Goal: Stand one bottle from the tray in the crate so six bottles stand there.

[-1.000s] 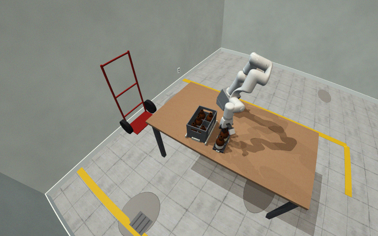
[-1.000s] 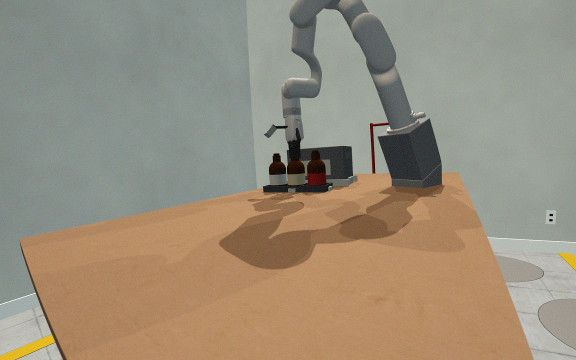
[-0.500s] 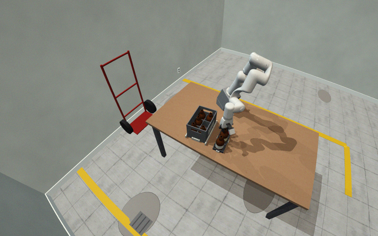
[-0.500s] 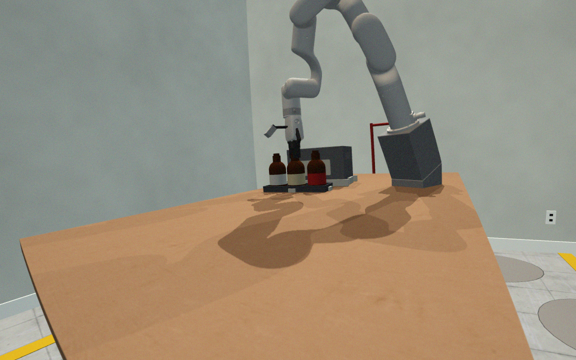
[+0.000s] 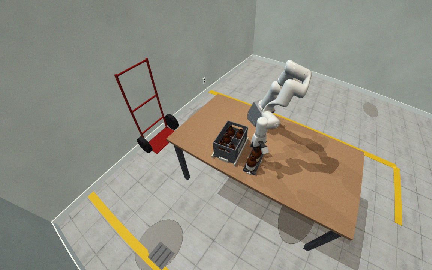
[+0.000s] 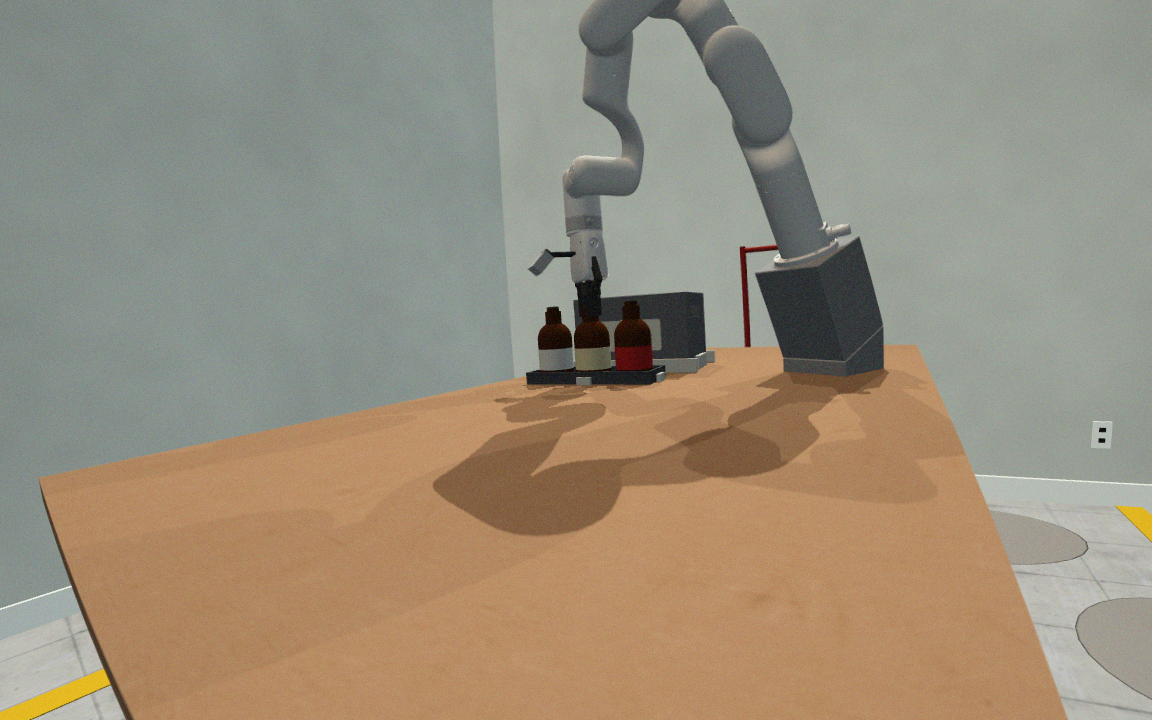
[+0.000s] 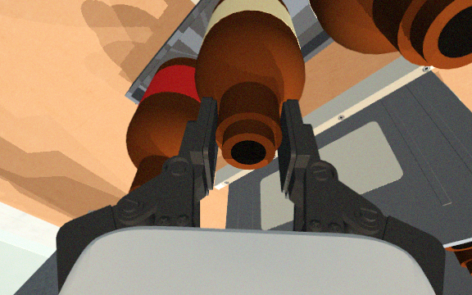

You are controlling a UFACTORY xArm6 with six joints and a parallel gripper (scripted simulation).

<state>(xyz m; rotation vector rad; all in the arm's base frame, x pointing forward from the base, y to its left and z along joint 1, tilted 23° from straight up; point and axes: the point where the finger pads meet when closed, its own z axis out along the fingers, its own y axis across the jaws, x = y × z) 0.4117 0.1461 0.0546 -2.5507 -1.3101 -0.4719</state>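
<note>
Right now my hand is 140 mm above the dark tray. From my hand the other things lie so: grey crate 10 mm ahead, 230 mm to the right, 70 mm below.
</note>
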